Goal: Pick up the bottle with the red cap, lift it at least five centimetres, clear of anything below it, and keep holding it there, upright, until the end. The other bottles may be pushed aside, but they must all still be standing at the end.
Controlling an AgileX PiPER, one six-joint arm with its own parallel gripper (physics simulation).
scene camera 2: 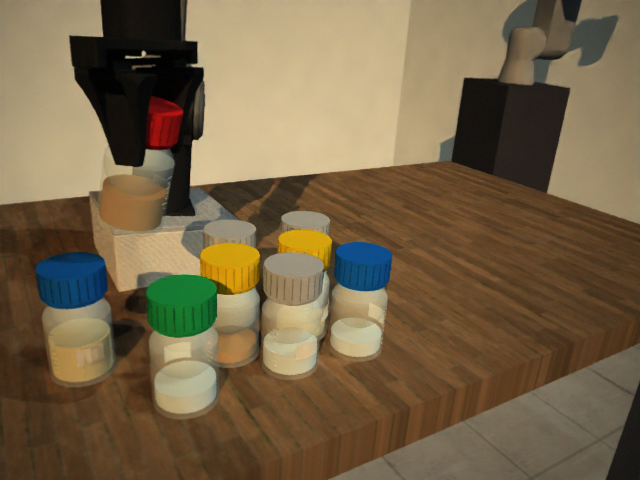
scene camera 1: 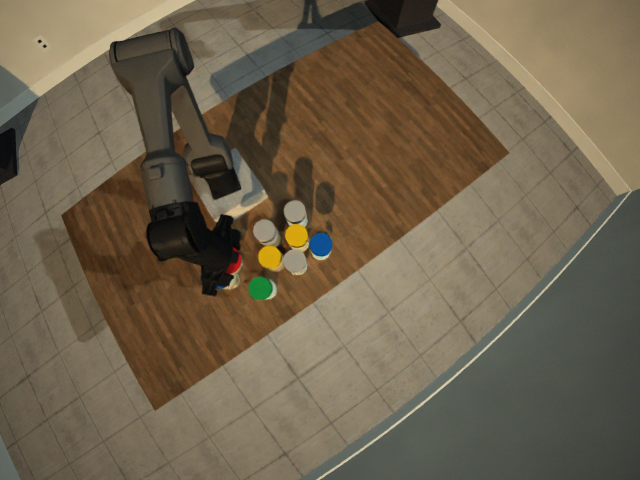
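Note:
The bottle with the red cap is between the fingers of my gripper, which is shut on it. In the scene camera 2 view the bottle hangs well above the table, its cap leaning to the right of its base, so it is tilted. A finger hides part of its cap and body. Standing upright are a blue-capped bottle at the left, a green-capped bottle, yellow-capped bottles, grey-capped bottles and another blue-capped bottle.
The pale arm base block is behind the bottles. The wooden table top has its front edge near the green-capped bottle. A dark pedestal stands beyond the table.

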